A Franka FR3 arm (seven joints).
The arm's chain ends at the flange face. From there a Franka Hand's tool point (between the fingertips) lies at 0.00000 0.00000 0.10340 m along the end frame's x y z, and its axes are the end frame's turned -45 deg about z.
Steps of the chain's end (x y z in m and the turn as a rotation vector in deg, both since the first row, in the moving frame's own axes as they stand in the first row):
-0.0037 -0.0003 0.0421 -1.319 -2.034 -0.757
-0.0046 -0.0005 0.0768 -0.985 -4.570 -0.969
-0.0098 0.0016 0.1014 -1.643 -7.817 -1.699
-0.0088 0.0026 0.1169 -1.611 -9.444 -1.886
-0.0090 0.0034 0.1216 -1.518 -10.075 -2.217
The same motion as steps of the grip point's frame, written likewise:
-0.0067 -0.0037 0.0420 0.506 -2.371 -0.757
-0.0100 -0.0081 0.0765 2.535 -3.928 -0.969
-0.0202 -0.0135 0.1004 4.366 -6.689 -1.699
-0.0223 -0.0141 0.1155 5.539 -7.817 -1.886
-0.0237 -0.0145 0.1200 6.051 -8.197 -2.217

